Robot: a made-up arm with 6 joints. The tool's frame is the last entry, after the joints.
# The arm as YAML. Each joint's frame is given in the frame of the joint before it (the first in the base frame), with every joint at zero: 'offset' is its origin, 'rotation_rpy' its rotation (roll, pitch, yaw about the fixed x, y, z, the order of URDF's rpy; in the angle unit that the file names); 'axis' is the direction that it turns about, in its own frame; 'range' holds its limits. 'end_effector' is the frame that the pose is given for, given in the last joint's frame.
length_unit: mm
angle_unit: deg
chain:
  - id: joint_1
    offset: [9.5, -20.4, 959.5]
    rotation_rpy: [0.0, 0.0, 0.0]
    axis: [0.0, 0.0, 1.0]
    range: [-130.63, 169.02]
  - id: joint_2
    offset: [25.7, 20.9, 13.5]
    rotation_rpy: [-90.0, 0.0, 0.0]
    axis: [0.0, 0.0, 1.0]
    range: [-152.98, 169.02]
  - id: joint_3
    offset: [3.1, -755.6, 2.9]
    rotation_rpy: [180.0, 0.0, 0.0]
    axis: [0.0, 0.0, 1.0]
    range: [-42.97, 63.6]
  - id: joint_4
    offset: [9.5, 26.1, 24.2]
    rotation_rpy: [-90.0, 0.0, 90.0]
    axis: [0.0, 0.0, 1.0]
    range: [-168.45, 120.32]
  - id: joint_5
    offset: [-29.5, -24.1, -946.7]
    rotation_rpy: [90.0, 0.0, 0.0]
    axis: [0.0, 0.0, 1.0]
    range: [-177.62, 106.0]
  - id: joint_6
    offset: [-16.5, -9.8, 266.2]
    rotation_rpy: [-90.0, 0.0, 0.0]
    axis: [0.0, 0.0, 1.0]
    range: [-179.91, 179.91]
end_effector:
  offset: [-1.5, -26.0, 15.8]
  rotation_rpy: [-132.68, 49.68, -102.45]
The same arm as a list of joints. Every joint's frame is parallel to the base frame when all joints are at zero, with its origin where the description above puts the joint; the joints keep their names.
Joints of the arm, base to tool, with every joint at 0 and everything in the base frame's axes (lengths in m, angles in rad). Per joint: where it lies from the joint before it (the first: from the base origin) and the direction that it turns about. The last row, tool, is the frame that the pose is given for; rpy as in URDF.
joint_1: offset 0.0095 -0.0204 0.9595 axis +z
joint_2: offset 0.0257 0.0209 0.0135 axis +y
joint_3: offset 0.0031 0.0029 0.7556 axis -y
joint_4: offset 0.0095 -0.0242 0.0261 axis -x
joint_5: offset 0.9467 -0.0241 -0.0295 axis -y
joint_6: offset 0.0098 -0.2662 -0.0165 axis -x
tool: offset -0.0158 -0.026 -0.0015 rpy -0.5781 0.14 -0.692
Joint limits (rad, base to tool): -2.2799..2.95 -2.67..2.95 -0.75..1.11 -2.94..2.1 -3.1001..1.85 -3.14..3.14

